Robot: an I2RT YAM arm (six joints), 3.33 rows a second.
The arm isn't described. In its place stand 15 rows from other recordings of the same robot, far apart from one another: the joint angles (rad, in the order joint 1, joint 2, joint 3, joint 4, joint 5, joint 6), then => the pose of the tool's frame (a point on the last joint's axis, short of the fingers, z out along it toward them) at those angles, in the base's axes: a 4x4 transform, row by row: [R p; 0 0 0 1], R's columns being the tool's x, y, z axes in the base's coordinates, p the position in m.
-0.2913, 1.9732, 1.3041, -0.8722, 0.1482, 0.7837 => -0.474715, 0.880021, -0.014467, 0.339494; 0.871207, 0.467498, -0.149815, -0.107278; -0.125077, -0.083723, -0.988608, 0.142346; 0, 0, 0, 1
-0.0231, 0.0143, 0.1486, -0.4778, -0.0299, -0.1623 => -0.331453, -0.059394, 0.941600, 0.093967; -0.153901, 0.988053, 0.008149, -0.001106; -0.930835, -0.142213, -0.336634, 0.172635; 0, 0, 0, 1
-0.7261, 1.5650, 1.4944, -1.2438, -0.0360, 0.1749 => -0.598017, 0.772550, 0.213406, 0.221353; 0.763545, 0.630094, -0.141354, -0.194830; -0.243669, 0.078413, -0.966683, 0.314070; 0, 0, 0, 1
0.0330, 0.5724, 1.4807, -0.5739, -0.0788, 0.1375 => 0.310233, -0.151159, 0.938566, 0.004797; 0.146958, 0.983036, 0.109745, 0.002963; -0.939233, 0.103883, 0.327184, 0.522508; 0, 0, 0, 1
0.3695, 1.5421, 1.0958, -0.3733, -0.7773, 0.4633 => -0.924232, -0.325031, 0.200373, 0.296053; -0.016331, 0.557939, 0.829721, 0.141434; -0.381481, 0.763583, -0.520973, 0.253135; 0, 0, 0, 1
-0.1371, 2.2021, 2.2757, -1.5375, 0.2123, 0.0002 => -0.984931, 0.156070, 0.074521, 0.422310; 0.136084, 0.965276, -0.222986, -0.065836; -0.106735, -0.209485, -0.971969, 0.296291; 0, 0, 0, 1
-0.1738, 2.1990, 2.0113, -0.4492, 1.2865, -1.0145 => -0.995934, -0.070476, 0.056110, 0.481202; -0.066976, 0.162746, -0.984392, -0.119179; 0.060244, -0.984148, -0.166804, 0.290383; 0, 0, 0, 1
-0.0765, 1.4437, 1.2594, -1.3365, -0.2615, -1.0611 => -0.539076, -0.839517, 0.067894, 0.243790; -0.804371, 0.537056, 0.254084, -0.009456; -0.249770, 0.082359, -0.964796, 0.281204; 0, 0, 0, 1
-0.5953, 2.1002, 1.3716, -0.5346, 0.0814, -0.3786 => -0.947350, 0.246587, 0.204261, 0.337202; 0.196668, 0.951509, -0.236541, -0.231869; -0.252684, -0.183915, -0.949908, 0.118658; 0, 0, 0, 1
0.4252, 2.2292, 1.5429, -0.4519, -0.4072, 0.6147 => -0.981317, 0.043966, 0.187305, 0.407584; 0.136956, 0.843381, 0.519568, 0.200041; -0.135127, 0.535514, -0.833646, 0.116621; 0, 0, 0, 1
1.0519, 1.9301, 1.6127, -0.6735, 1.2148, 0.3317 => -0.407850, 0.089759, 0.908626, 0.233127; -0.485291, 0.821641, -0.298996, 0.340926; -0.773402, -0.562894, -0.291547, 0.268901; 0, 0, 0, 1
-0.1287, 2.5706, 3.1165, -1.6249, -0.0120, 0.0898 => -0.859668, 0.200619, 0.469811, 0.468263; 0.201675, 0.978241, -0.048701, -0.060169; -0.469359, 0.052882, -0.881423, 0.338056; 0, 0, 0, 1
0.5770, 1.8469, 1.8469, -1.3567, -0.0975, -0.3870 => -0.546955, -0.827910, 0.124118, 0.300010; -0.804185, 0.560805, 0.196937, 0.199408; -0.232652, 0.007902, -0.972528, 0.320570; 0, 0, 0, 1
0.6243, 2.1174, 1.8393, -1.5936, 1.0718, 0.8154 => -0.888624, 0.227605, 0.398175, 0.328460; -0.210812, 0.568322, -0.795342, 0.198104; -0.407315, -0.790700, -0.457043, 0.242524; 0, 0, 0, 1
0.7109, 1.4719, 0.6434, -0.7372, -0.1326, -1.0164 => 0.151435, -0.985023, -0.082442, 0.151759; -0.981744, -0.159592, 0.103483, 0.136890; -0.115090, 0.065266, -0.991209, 0.126940; 0, 0, 0, 1
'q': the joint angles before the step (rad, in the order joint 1, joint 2, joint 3, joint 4, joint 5, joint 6). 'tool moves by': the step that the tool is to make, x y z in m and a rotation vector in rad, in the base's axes. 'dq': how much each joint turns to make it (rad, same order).
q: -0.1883, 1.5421, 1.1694, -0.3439, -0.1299, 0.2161
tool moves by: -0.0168, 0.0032, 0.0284, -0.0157, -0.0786, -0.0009
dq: 0.0001, -0.0935, -0.0002, -0.0131, 0.0013, 0.0001
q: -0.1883, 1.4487, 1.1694, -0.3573, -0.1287, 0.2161
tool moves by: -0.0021, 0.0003, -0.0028, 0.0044, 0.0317, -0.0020
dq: 0.0000, 0.0000, -0.0001, -0.0319, 0.0025, -0.0001
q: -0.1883, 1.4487, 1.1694, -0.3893, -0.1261, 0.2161
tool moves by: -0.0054, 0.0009, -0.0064, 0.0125, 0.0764, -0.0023
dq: -0.0001, 0.0000, 0.0002, -0.0775, 0.0030, -0.0001
